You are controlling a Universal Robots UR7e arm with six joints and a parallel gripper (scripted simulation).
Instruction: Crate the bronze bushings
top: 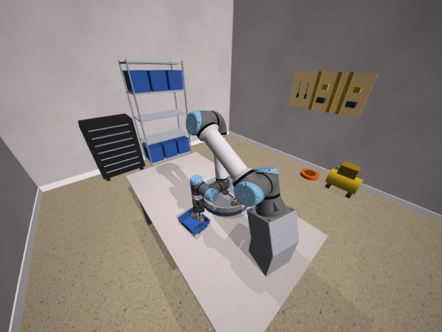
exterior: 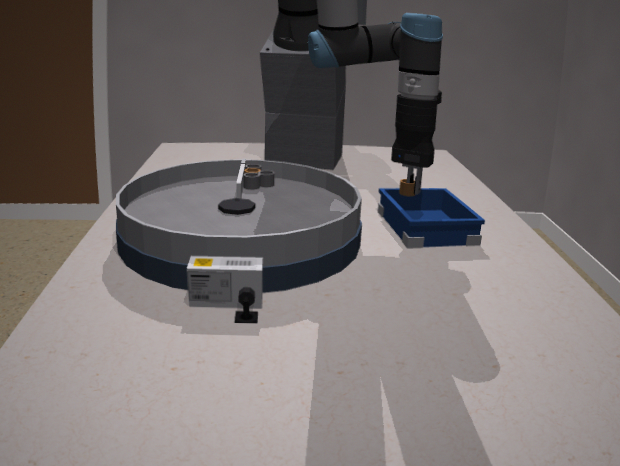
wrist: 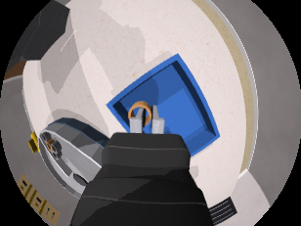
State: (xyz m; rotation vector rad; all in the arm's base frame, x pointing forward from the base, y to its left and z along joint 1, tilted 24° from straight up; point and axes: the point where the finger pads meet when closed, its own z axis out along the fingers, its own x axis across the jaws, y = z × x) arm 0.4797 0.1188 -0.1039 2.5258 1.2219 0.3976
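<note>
Right now the blue crate is 50 mm below my hand, 40 mm ahead of it and 20 mm to the left of it. The rest, counted from my hand: grey turning table (340 mm to the right, 40 mm ahead, 20 mm below).
</note>
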